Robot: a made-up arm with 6 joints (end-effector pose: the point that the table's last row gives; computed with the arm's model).
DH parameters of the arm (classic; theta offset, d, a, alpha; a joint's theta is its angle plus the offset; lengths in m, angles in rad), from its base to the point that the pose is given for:
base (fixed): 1.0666 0 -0.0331 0
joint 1: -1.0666 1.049 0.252 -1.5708
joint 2: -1.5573 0 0.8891 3.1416
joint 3: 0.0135 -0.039 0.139 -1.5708
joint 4: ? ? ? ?
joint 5: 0 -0.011 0.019 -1.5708
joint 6: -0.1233 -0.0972 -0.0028 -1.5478
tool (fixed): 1.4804 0.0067 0 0
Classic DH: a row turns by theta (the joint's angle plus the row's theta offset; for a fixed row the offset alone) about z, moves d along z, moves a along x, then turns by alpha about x.
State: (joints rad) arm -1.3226 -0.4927 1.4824 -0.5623 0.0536 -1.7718
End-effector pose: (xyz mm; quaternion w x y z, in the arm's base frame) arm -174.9 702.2 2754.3 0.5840 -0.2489 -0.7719 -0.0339
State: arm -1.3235 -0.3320 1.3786 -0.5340 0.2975 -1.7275
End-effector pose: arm -92.2 337.7 2919.0 0.5436 -0.2316 -0.8010 -0.0961
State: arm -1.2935 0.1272 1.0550 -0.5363 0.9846 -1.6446
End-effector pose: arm 196.1 -792.8 2880.8 0.4414 -0.1845 -0.8325 -0.2795
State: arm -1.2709 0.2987 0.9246 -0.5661 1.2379 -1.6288
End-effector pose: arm 323.5 -1162.6 2667.7 0.4064 -0.1717 -0.8256 -0.3518
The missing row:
joint 4: 0 -0.979 0.012 1.5708
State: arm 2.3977 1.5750 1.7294 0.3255 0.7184 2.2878
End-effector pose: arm -1636.9 1365.4 1410.9 0.2023 -0.3406 -0.7444 -0.5375
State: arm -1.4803 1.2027 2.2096 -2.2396 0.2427 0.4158
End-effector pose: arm 114.6 -1578.4 2326.8 0.6147 -0.1117 -0.4687 -0.6244
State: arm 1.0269 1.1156 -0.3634 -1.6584 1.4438 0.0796
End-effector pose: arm 714.4 1038.7 471.7 0.7234 -0.6216 0.2119 -0.2130
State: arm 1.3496 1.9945 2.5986 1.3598 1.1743 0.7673
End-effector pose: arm 236.5 1760.1 1364.2 0.0036 -0.2564 -0.7893 -0.5579
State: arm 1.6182 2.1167 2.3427 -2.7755 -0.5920 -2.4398
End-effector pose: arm -151.6 1982.4 975.1 0.4147 -0.4148 -0.8088 -0.0432
